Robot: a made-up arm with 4 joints. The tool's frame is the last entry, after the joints. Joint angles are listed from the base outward. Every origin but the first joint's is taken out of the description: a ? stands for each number. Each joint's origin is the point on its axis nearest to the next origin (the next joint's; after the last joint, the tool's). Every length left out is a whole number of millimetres.
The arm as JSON. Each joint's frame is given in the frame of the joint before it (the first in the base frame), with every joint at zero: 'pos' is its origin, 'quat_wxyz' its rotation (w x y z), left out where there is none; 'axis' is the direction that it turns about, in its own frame. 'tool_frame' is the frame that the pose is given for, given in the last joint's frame.
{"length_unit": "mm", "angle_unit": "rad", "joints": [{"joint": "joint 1", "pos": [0.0, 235.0, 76.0], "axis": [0.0, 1.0, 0.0]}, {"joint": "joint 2", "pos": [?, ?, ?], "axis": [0.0, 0.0, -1.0]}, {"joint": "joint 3", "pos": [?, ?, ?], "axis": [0.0, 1.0, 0.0]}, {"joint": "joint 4", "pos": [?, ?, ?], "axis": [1.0, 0.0, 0.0]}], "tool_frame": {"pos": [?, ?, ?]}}
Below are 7 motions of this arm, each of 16 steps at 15 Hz.
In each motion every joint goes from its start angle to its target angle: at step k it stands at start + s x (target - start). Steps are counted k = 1, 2, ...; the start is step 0. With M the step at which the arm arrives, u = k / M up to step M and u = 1 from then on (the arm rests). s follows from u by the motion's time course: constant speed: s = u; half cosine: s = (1 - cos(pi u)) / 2; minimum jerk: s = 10 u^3 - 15 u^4 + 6 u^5.
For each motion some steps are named. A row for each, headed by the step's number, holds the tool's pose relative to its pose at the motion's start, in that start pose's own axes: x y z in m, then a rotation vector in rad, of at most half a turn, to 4 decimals.
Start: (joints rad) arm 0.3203 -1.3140 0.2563 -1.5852
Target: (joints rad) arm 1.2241 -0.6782 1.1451 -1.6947
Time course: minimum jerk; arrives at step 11
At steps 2, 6, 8, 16:
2: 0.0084 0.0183 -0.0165 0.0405 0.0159 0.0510
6: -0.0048 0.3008 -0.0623 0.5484 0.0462 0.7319
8: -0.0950 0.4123 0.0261 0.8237 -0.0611 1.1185
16: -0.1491 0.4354 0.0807 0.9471 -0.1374 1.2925

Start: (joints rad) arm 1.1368 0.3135 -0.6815 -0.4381
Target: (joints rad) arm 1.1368 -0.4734 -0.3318 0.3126
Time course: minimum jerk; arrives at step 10
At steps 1, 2, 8, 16:
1: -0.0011 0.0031 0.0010 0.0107 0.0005 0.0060
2: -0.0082 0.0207 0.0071 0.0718 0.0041 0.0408
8: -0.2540 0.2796 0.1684 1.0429 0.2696 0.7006
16: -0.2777 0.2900 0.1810 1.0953 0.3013 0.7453

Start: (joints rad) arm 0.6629 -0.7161 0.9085 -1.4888
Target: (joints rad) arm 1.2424 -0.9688 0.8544 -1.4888
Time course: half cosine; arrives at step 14
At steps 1, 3, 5, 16:
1: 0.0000 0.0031 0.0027 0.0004 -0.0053 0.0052
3: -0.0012 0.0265 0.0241 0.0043 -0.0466 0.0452
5: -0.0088 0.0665 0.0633 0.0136 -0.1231 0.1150
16: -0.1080 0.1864 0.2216 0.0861 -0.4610 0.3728

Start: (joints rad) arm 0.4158 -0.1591 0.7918 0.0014
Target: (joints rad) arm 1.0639 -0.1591 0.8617 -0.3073
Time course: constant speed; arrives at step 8
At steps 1, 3, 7, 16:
1: 0.0176 0.0042 -0.0518 -0.0296 0.0886 0.0108
3: 0.0389 0.0145 -0.1586 -0.0884 0.2643 0.0428
7: 0.0247 0.0417 -0.3736 -0.1999 0.6077 0.1484
16: 0.0094 0.0495 -0.4252 -0.2257 0.6913 0.1835

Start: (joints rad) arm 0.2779 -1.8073 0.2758 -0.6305
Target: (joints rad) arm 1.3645 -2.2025 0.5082 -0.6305
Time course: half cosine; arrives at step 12
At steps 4, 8, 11, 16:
4: -0.0525 0.0127 0.0842 0.2192 -0.1166 0.1277
8: -0.2095 -0.0532 0.2460 0.6073 -0.4267 0.3434
11: -0.3014 -0.1218 0.2946 0.7644 -0.6018 0.4160
16: -0.3084 -0.1276 0.2970 0.7753 -0.6153 0.4204

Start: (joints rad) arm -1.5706 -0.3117 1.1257 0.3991
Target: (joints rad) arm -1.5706 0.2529 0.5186 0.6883
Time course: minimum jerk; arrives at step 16
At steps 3, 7, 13, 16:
3: 0.0008 -0.0033 0.0232 0.0388 -0.0320 0.0005
7: -0.0093 -0.0497 0.1791 0.2944 -0.2600 -0.0020
13: -0.0933 -0.2043 0.3982 0.6688 -0.6790 -0.0257
16: -0.1044 -0.2206 0.4130 0.6967 -0.7170 -0.0287

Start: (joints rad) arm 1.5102 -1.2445 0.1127 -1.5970
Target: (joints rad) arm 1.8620 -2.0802 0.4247 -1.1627
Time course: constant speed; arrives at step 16
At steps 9, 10, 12, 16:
9: -0.1941 0.0427 0.2598 0.3402 -0.4812 0.2379
10: -0.2241 0.0417 0.2820 0.3721 -0.5333 0.2652
12: -0.2876 0.0372 0.3209 0.4315 -0.6367 0.3199
16: -0.4259 0.0208 0.3750 0.5306 -0.8406 0.4278

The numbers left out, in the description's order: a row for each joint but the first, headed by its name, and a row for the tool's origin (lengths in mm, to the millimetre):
joint 2: 82.0 0.0 59.0
joint 3: 152.0 251.0 0.0
joint 4: 492.0 0.0 42.0
tool: 0.0 -7.0 19.0

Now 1 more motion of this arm.
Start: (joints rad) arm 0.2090 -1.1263 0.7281 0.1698
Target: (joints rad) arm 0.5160 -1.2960 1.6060 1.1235
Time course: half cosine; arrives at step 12
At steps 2, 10, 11, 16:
2: 0.0001 0.0037 -0.0355 0.0696 0.0704 0.0071
10: -0.2171 0.0549 -0.4334 0.7861 0.9589 -0.2738
11: -0.2398 0.0554 -0.4490 0.8125 1.0043 -0.3112
16: -0.2477 0.0555 -0.4541 0.8211 1.0195 -0.3244

